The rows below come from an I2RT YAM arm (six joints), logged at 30 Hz.
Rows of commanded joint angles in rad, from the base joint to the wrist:
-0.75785, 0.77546, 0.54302, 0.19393, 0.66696, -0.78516
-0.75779, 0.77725, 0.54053, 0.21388, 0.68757, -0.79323
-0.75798, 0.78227, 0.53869, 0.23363, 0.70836, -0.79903
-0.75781, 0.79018, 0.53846, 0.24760, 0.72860, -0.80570
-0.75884, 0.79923, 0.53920, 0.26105, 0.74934, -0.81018
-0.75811, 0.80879, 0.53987, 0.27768, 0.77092, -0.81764
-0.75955, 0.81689, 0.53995, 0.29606, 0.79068, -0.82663
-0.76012, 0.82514, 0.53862, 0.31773, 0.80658, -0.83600
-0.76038, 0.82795, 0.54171, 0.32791, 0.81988, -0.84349
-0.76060, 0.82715, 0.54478, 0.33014, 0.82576, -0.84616
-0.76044, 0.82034, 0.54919, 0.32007, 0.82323, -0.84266
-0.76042, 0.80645, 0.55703, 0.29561, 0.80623, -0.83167
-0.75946, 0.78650, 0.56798, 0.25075, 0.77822, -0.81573
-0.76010, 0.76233, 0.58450, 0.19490, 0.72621, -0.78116
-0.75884, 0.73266, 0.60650, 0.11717, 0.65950, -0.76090
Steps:
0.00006, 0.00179, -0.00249, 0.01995, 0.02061, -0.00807
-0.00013, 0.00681, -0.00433, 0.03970, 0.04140, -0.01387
0.00004, 0.01472, -0.00456, 0.05367, 0.06164, -0.02054
-0.00099, 0.02377, -0.00382, 0.06712, 0.08238, -0.02502
-0.00026, 0.03333, -0.00315, 0.08375, 0.10396, -0.03248
-0.00170, 0.04143, -0.00307, 0.10213, 0.12372, -0.04147
-0.00227, 0.04968, -0.00440, 0.12380, 0.13962, -0.05084
-0.00253, 0.05249, -0.00131, 0.13398, 0.15292, -0.05833
-0.00275, 0.05169, 0.00176, 0.13621, 0.15880, -0.06100
-0.00259, 0.04488, 0.00617, 0.12614, 0.15627, -0.05750
-0.00257, 0.03099, 0.01401, 0.10168, 0.13927, -0.04651
-0.00161, 0.01104, 0.02496, 0.05682, 0.11126, -0.03057
-0.00225, -0.01313, 0.04148, 0.00097, 0.05925, 0.00400
-0.00099, -0.04280, 0.06348, -0.07676, -0.00746, 0.02426

